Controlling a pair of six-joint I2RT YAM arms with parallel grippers.
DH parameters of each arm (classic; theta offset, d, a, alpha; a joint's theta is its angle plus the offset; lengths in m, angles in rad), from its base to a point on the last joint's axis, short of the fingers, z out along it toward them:
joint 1: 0 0.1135 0.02 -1.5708
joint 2: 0 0 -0.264 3.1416
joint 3: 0.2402 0 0.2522 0
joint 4: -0.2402 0 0.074 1.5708
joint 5: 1.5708 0 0 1.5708
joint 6: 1.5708 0.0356 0 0
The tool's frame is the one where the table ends.
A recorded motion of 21 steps. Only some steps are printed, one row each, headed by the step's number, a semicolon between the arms.
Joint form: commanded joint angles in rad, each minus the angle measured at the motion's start. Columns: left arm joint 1, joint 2, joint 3, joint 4, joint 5, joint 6; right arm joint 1, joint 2, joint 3, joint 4, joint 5, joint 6.
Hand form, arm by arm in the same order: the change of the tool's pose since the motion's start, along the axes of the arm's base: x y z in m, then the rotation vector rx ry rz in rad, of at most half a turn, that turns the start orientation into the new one. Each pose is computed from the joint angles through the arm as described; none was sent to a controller.
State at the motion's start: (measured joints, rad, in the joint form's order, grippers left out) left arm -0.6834 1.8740 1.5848 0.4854 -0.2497 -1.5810; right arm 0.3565 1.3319 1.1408 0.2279 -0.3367 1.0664
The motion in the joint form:
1: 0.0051 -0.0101 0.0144 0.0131 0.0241 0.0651; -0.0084 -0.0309 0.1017 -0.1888 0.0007 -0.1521
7: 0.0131 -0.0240 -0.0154 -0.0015 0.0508 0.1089; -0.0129 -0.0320 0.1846 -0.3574 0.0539 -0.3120
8: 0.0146 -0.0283 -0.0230 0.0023 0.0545 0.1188; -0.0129 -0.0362 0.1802 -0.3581 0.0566 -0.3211
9: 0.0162 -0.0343 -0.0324 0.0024 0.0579 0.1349; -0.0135 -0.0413 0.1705 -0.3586 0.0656 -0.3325
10: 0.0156 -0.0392 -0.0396 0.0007 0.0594 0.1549; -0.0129 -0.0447 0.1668 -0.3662 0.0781 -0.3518
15: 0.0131 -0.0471 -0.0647 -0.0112 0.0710 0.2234; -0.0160 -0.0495 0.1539 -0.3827 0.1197 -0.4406
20: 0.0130 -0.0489 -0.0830 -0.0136 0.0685 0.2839; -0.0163 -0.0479 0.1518 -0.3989 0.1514 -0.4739
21: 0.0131 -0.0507 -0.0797 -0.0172 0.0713 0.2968; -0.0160 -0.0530 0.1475 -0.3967 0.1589 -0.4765
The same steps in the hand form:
1: -0.0014 0.0031 0.0110 0.0380 -0.0594 -0.0049; -0.0100 -0.0065 0.0251 -0.1368 -0.0440 -0.0103
7: -0.0019 0.0069 0.0048 0.0997 -0.0581 -0.0156; -0.0135 -0.0111 0.0365 -0.2959 -0.0605 -0.0562
8: -0.0025 0.0080 0.0044 0.1087 -0.0633 -0.0157; -0.0145 -0.0116 0.0361 -0.3038 -0.0650 -0.0584
9: -0.0033 0.0094 0.0036 0.1254 -0.0681 -0.0146; -0.0152 -0.0123 0.0340 -0.3158 -0.0662 -0.0667
10: -0.0044 0.0099 0.0029 0.1457 -0.0738 -0.0131; -0.0159 -0.0129 0.0328 -0.3357 -0.0694 -0.0763
15: -0.0066 0.0097 -0.0040 0.2251 -0.0832 -0.0170; -0.0157 -0.0153 0.0278 -0.4228 -0.0941 -0.1109
20: -0.0069 0.0100 -0.0101 0.2899 -0.0943 -0.0066; -0.0148 -0.0162 0.0249 -0.4635 -0.0907 -0.1354
21: -0.0072 0.0102 -0.0085 0.3006 -0.1018 -0.0068; -0.0160 -0.0168 0.0250 -0.4659 -0.0937 -0.1430

